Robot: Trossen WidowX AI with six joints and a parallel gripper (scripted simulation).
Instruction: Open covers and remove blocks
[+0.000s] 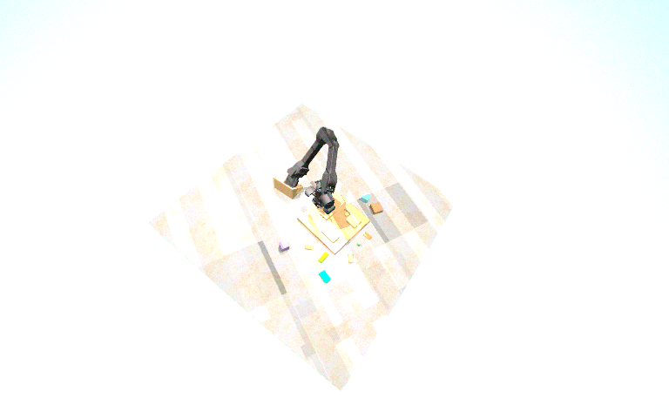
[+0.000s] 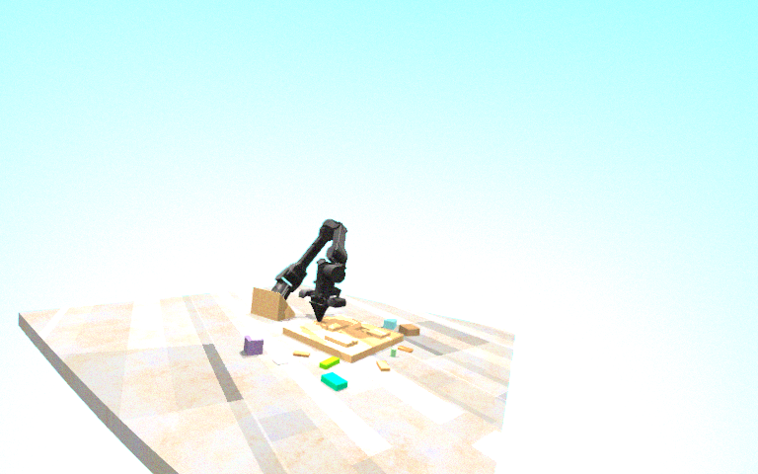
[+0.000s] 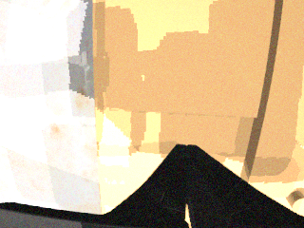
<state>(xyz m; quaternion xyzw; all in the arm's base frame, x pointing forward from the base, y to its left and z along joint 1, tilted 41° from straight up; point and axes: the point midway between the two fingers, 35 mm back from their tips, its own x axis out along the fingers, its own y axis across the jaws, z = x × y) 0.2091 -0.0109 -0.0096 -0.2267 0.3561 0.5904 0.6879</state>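
Right now the tan puzzle board is 10 cm ahead of my gripper tip, 2 cm to the right of it and 1 cm below it. Round my gripper tip: light cyan block (19 cm ahead, 23 cm to the left, 2 cm below); then purple cube (3 cm behind, 29 cm to the right, 1 cm below); then bright green bar (18 cm ahead, 23 cm to the right, 3 cm below).
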